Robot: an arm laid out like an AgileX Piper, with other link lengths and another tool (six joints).
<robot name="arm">
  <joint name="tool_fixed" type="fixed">
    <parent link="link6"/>
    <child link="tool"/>
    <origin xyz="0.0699 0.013 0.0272" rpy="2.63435 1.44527 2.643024"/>
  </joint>
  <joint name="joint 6" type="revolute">
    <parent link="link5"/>
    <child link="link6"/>
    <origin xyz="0.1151 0 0.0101" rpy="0 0 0"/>
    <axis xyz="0.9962 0 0.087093"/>
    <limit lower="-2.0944" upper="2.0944"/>
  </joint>
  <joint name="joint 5" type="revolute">
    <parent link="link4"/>
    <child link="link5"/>
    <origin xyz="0 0 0" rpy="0 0 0"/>
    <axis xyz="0 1 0"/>
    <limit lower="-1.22" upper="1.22"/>
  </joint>
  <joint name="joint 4" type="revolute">
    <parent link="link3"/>
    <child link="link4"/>
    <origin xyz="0.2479 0 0.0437" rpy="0 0 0"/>
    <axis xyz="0.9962 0 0.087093"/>
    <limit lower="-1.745" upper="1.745"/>
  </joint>
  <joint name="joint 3" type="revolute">
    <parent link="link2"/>
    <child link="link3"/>
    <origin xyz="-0.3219 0 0.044" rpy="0 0 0"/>
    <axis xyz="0 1 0"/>
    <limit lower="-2.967" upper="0"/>
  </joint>
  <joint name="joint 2" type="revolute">
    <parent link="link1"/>
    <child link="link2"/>
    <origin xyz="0 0 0" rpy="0 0 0"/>
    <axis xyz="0 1 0"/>
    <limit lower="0" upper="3.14"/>
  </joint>
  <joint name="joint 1" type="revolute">
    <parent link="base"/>
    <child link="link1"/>
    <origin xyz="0 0 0.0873" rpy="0 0 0"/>
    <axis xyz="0 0 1"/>
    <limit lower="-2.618" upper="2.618"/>
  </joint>
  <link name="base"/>
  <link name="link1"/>
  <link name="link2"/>
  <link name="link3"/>
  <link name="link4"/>
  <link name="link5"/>
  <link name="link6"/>
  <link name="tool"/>
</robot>
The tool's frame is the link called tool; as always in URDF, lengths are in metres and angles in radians.
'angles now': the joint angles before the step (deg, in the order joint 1, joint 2, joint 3, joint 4, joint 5, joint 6). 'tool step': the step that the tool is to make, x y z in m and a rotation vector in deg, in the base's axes. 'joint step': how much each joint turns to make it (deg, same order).
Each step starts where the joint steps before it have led.
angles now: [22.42, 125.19, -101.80, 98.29, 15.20, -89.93]
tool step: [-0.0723, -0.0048, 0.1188, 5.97, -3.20, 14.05]
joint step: [-2.73, -12.56, -0.04, -16.12, 17.52, 18.30]
